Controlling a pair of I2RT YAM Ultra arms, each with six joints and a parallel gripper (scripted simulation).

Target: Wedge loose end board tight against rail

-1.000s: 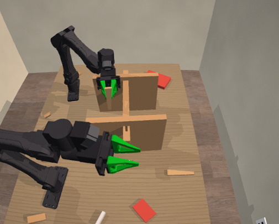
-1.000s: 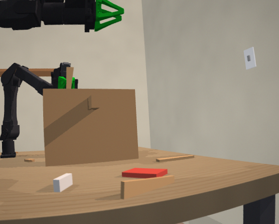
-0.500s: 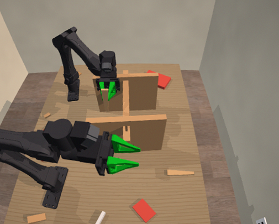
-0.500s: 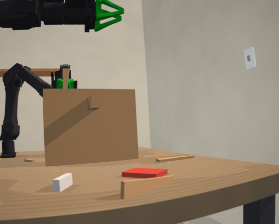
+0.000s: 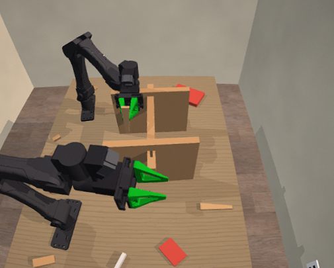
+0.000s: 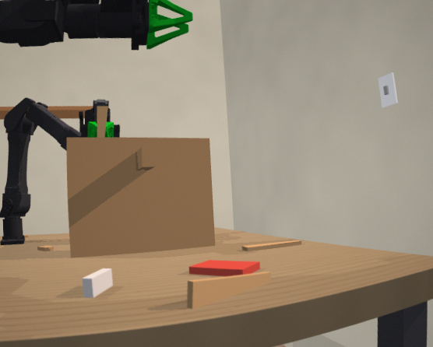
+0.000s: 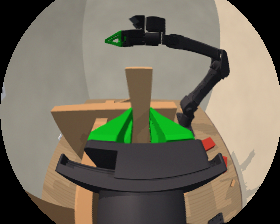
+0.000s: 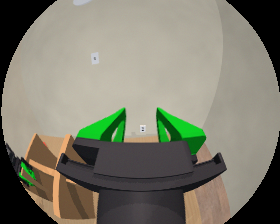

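The light wooden rail is 80 mm ahead of my left hand, 50 mm to the left of it and 90 mm below it. Also, from my left hand: white block (50 mm behind, 410 mm to the right, 280 mm below).
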